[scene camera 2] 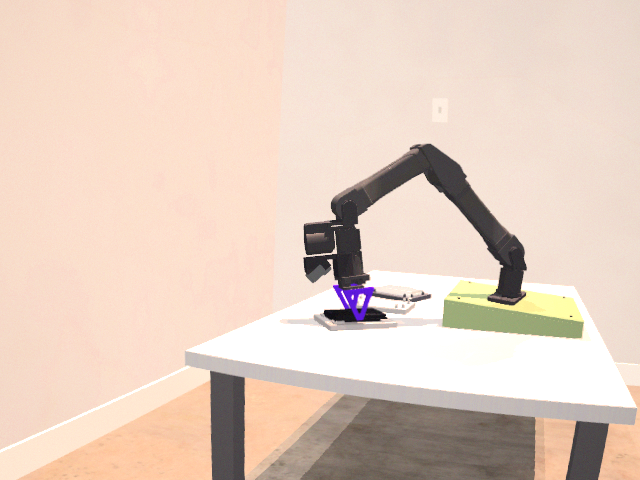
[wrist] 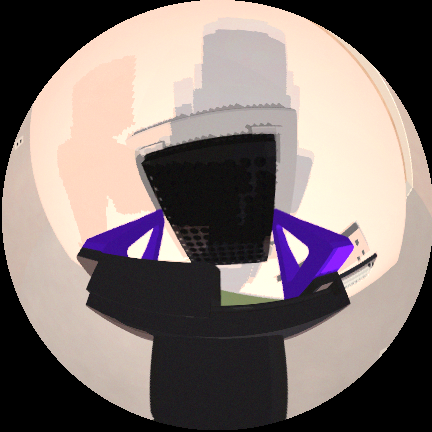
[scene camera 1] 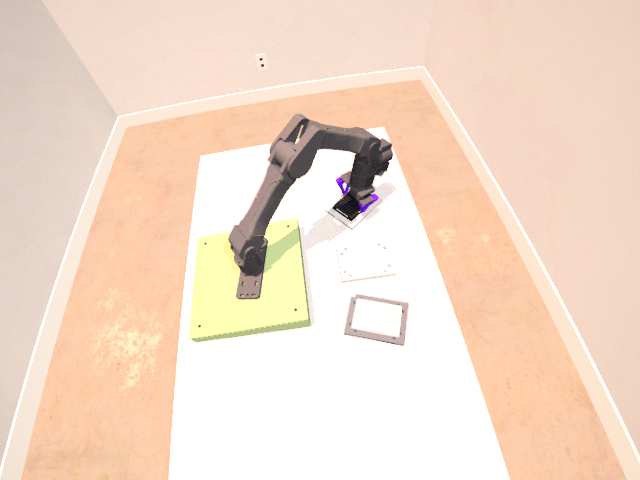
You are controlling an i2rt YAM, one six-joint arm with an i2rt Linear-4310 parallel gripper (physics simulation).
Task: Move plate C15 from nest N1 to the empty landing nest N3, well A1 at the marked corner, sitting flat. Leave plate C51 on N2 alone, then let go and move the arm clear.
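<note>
Black well plate C15 (scene camera 1: 345, 209) (scene camera 2: 342, 313) (wrist: 217, 181) lies flat on the white nest N1 (scene camera 1: 349, 223) (scene camera 2: 330, 323) (wrist: 233, 120) at the far right of the table. My gripper (scene camera 1: 355, 194) (scene camera 2: 354, 306) (wrist: 217, 214) is open and lowered over the plate. Its purple fingers stand one on each side of the plate's near end, in line with its long edges. I cannot tell if they touch it. The empty white nest (scene camera 1: 365, 259) (scene camera 2: 401, 308) with small pins lies nearer the front. The grey-framed nest (scene camera 1: 376, 319) (scene camera 2: 402, 293) beyond it holds a white plate.
The arm's base stands on a pale green block (scene camera 1: 279, 310) (scene camera 2: 511, 316) at the left of the white table (scene camera 1: 330, 413) (scene camera 2: 413, 361). The arm's links arch from the block over to N1. The nests' edges also show at the right of the wrist view (wrist: 360, 257).
</note>
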